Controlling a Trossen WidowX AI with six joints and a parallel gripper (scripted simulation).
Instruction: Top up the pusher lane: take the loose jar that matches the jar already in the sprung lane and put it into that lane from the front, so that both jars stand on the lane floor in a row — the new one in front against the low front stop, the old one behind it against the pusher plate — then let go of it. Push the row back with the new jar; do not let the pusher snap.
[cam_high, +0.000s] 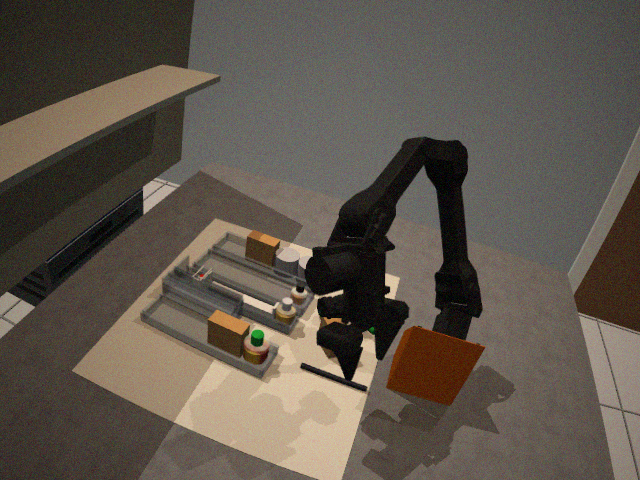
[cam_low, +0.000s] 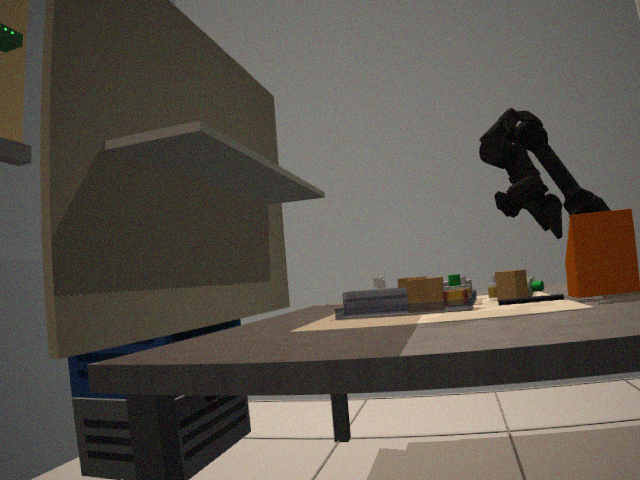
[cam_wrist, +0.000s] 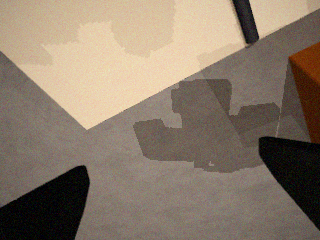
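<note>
My gripper tip is now 5 cm short of the black bar, 7 cm to the left of it and 13 cm above it. Also, from my gripper tip: sprung lane (35 cm ahead, 16 cm to the right, 12 cm below).
</note>
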